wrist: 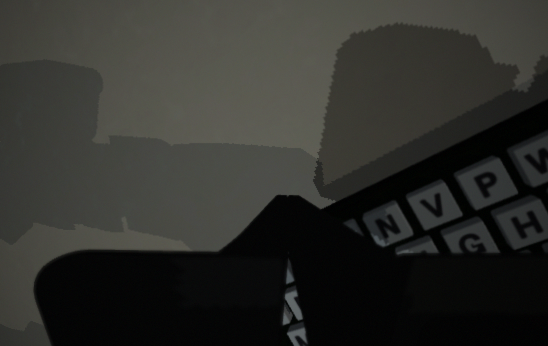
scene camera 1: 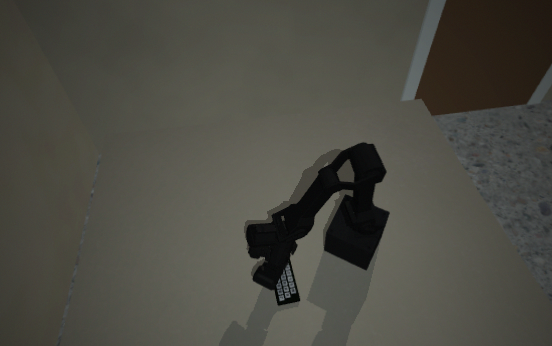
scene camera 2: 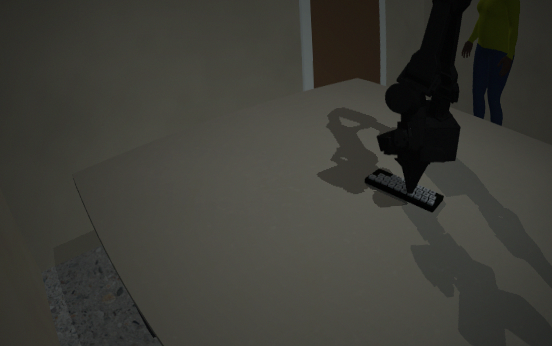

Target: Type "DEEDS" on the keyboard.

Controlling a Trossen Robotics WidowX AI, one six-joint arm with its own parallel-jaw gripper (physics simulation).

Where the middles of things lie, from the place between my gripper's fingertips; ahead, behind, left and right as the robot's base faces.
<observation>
Now: hand 4 cm to the left of the small black keyboard (scene camera 2: pixel 439 198), 4 cm past it and 2 cm above it.
</observation>
